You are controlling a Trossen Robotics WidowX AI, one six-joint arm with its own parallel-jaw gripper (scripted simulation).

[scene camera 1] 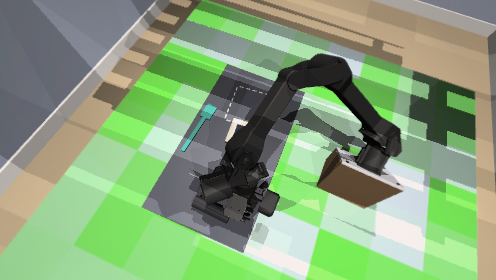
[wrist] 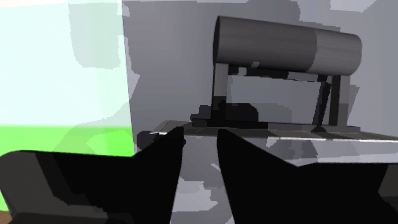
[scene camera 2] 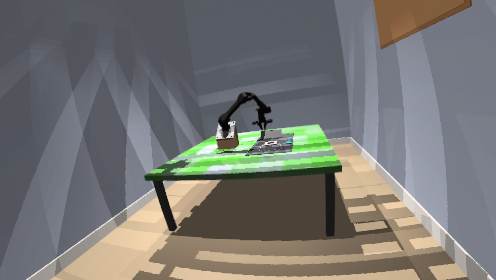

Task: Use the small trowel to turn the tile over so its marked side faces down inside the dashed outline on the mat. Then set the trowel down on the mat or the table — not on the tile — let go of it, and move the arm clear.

Labels:
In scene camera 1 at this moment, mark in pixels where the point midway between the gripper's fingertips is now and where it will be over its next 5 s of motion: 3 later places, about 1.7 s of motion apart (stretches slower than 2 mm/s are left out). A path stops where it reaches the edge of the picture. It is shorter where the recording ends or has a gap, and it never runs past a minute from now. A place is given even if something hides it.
My gripper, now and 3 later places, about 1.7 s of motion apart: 241, 198; 253, 179; 237, 214; 242, 206

